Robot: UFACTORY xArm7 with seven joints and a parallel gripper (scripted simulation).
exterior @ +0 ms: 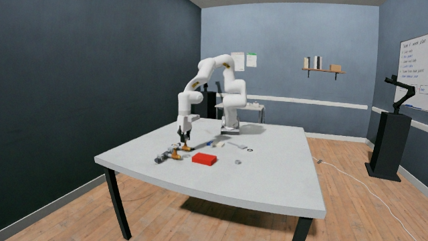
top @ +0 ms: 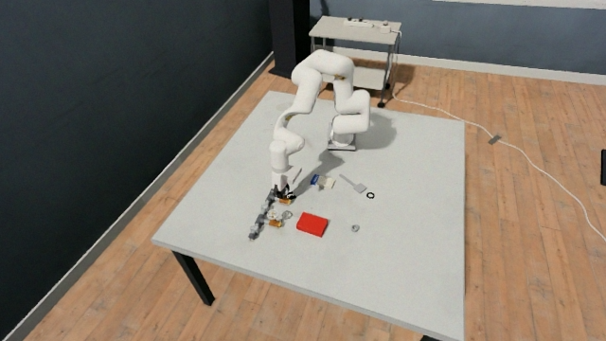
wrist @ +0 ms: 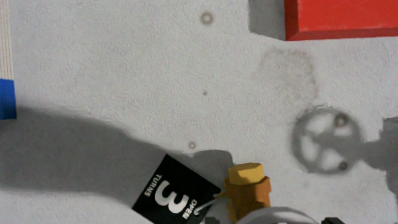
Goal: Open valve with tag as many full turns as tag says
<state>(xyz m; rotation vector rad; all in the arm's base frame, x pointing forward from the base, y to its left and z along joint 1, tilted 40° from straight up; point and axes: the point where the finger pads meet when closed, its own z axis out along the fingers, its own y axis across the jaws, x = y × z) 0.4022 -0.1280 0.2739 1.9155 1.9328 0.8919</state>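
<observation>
The black tag is 4 cm behind my hand, 1 cm to the right of it and 9 cm below it. Round my hand: red block (4 cm ahead, 18 cm to the left, 7 cm below); grey nut (4 cm behind, 35 cm to the left, 8 cm below); blue box (21 cm behind, 9 cm to the left, 8 cm below).
</observation>
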